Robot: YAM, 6 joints.
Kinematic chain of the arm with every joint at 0, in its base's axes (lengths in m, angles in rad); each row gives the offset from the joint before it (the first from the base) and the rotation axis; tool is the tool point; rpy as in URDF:
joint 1: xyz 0 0 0.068 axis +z
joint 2: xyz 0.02 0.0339 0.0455 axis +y
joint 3: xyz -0.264 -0.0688 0 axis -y
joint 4: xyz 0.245 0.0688 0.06 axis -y
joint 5: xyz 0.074 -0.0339 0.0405 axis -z
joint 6: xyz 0.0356 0 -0.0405 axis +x
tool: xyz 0 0 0 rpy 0 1.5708 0
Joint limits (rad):
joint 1: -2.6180..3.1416
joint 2: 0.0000..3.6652
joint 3: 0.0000..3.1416
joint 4: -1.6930..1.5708
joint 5: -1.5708..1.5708
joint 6: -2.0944..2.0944
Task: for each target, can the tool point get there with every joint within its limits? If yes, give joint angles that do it. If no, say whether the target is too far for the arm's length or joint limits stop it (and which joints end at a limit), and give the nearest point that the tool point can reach.
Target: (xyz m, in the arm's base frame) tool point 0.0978 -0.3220 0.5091
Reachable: yes | joints -1.2981 1.8045 2.4408 -1.1667 -0.2113 -1.6047
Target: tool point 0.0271 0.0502 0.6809
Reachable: yes | joints 0.4339 1.2766 2.3946 -0.1713 -1.2868 -0.7335
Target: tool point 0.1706 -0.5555 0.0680
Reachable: yes | joints -1.2553 2.7364 2.1986 -0.2368 0.2890 -0.5520
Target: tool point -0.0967 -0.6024 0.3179
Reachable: yes | joints -1.7409 2.7513 2.8104 0.2161 -0.1876 0.9301
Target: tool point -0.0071 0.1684 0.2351
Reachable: yes | joints 1.7168 0.6692 0.3238 0.1954 0.5138 -1.3073
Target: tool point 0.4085 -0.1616 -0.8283
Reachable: no: too far | nearest point 0.3083 -0.1220 -0.3707 | short by 0.470 m
